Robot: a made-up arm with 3 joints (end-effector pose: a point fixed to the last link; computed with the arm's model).
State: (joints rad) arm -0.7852 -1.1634 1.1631
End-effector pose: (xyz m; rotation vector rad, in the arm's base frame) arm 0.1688 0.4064 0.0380 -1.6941 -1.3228 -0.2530
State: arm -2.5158 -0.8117 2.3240
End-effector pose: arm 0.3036 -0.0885 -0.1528 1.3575 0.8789 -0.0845
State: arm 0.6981 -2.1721 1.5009
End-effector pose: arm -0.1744 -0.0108 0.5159 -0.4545 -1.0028 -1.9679
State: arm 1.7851 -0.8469 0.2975
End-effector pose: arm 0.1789 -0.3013 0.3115 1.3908 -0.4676 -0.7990
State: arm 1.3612 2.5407 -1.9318
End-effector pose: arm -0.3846 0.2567 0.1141 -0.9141 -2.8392 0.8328
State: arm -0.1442 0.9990 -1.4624
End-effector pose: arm 0.1574 0.0907 -0.2779 1.2003 0.7426 -0.7697
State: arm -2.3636 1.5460 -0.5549
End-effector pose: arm -0.0146 -0.4515 0.1834 -1.3959 0.1928 -1.7216
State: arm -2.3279 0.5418 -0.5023
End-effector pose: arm 0.2695 -0.2978 0.0104 -1.7752 0.0966 -0.6156
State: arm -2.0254 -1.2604 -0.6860
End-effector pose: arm -0.0151 0.2088 -0.2869 -1.1469 -0.2877 1.3167
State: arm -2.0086 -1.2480 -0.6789
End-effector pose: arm -0.0104 0.2135 -0.2837 -1.1426 -0.3001 1.2992
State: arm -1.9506 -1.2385 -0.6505
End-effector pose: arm -0.0063 0.2313 -0.2733 -1.1204 -0.3523 1.2716
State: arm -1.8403 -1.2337 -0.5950
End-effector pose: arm -0.0031 0.2645 -0.2515 -1.0753 -0.4522 1.2269
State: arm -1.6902 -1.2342 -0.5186
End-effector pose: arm -0.0008 0.3068 -0.2165 -1.0124 -0.5843 1.1606
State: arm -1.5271 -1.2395 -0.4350
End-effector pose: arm 0.0006 0.3477 -0.1718 -0.9433 -0.7208 1.0771
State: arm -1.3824 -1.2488 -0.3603
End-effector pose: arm 0.0007 0.3789 -0.1268 -0.8813 -0.8359 0.9935
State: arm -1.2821 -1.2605 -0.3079
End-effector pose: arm -0.0008 0.3974 -0.0928 -0.8378 -0.9144 0.9321
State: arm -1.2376 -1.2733 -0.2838
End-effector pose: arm -0.0041 0.4052 -0.0770 -0.8176 -0.9539 0.9080
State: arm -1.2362 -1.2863 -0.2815
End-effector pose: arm -0.0087 0.4062 -0.0764 -0.8155 -0.9653 0.9154
